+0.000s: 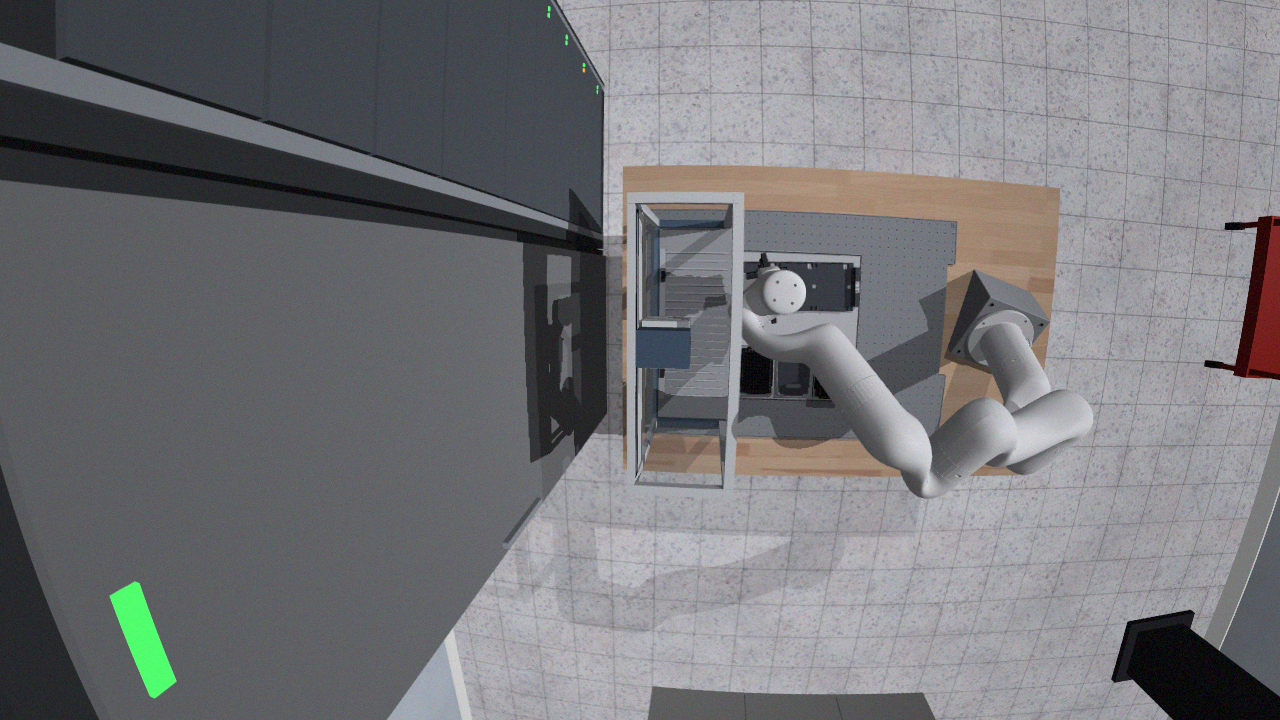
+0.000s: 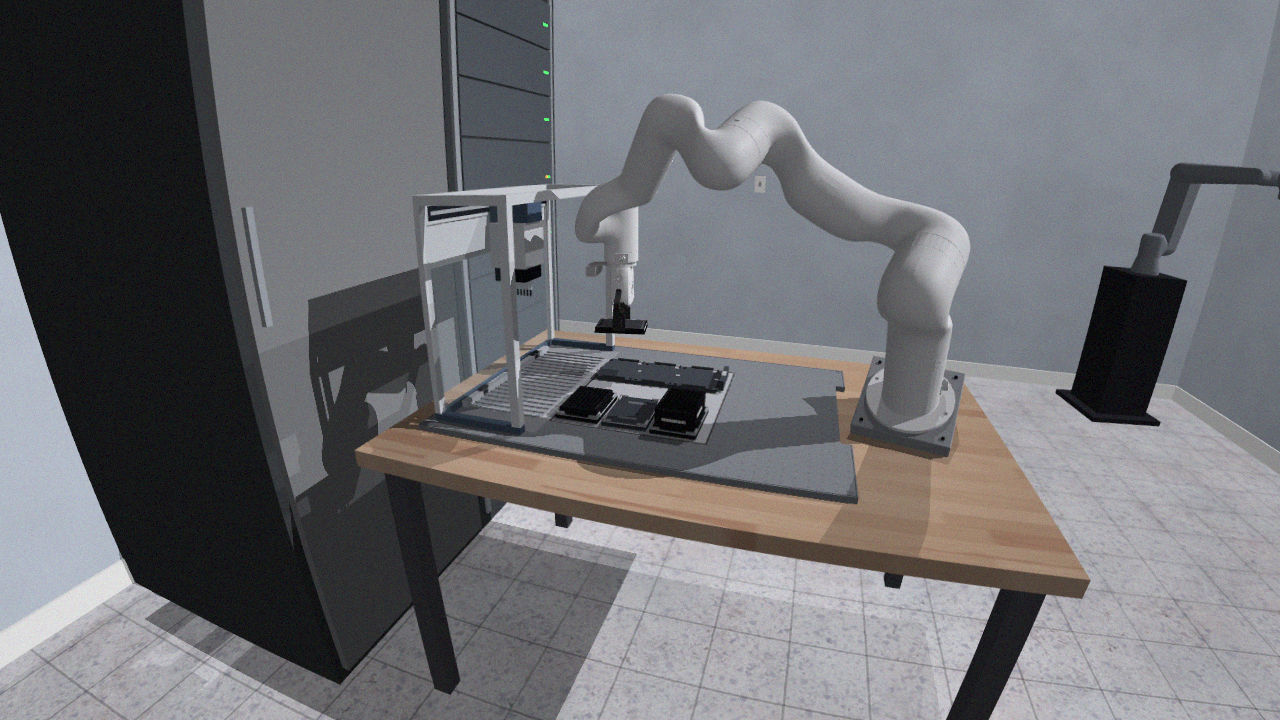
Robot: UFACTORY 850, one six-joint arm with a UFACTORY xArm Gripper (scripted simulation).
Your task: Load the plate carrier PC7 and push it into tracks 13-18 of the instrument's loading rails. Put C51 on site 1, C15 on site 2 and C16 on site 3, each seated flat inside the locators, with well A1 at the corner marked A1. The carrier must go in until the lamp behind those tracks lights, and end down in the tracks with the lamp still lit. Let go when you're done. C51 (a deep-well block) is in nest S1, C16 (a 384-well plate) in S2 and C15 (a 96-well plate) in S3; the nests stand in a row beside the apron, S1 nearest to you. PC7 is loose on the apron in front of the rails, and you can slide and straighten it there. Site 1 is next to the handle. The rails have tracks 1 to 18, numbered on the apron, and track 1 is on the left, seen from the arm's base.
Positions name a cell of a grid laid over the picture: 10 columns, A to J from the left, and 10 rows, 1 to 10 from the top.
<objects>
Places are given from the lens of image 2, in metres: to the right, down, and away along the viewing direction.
plate C15 (image 2: E6): -0.12, 0.09, 1.22
plate carrier PC7 (image 2: F6): 0.05, 0.04, 1.42
nest S2 (image 2: E6): -0.04, 0.11, 1.22
The marked spots on the nest S2 and the plate carrier PC7 are 0.23 m apart.
</objects>
